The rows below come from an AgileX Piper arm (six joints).
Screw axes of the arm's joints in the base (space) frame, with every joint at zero. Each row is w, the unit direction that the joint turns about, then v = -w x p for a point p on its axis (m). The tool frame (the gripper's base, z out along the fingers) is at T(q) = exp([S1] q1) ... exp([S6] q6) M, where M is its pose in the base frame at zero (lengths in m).
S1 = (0, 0, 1, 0, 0, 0)
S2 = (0, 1, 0, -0.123, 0, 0)
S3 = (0, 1, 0, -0.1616, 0, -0.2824)
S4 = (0.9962, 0, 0.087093, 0, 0.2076, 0)
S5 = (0, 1, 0, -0.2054, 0, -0.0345)
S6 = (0.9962, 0, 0.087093, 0, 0.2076, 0)
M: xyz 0.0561 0 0.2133 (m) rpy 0 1.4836 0 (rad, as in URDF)
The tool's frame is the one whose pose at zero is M.
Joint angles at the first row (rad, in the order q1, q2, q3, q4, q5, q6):
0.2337 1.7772 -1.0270 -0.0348 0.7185 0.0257
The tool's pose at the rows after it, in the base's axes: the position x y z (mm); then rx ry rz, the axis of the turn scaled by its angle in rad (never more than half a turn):
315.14, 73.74, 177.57, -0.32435, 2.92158, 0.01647
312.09, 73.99, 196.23, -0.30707, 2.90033, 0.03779
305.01, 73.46, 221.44, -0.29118, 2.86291, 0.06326
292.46, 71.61, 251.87, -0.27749, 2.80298, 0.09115
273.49, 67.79, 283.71, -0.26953, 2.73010, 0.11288
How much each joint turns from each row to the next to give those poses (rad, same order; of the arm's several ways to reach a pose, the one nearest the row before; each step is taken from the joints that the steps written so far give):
0.0000 -0.0273 -0.0176 0.0148 0.0325 0.0001
0.0000 -0.0472 -0.0177 0.0156 0.0403 -0.0004
0.0002 -0.0701 -0.0157 0.0158 0.0454 -0.0007
0.0004 -0.0940 -0.0098 0.0139 0.0414 -0.0007
0.0003 -0.1119 -0.0017 0.0074 0.0395 -0.0008

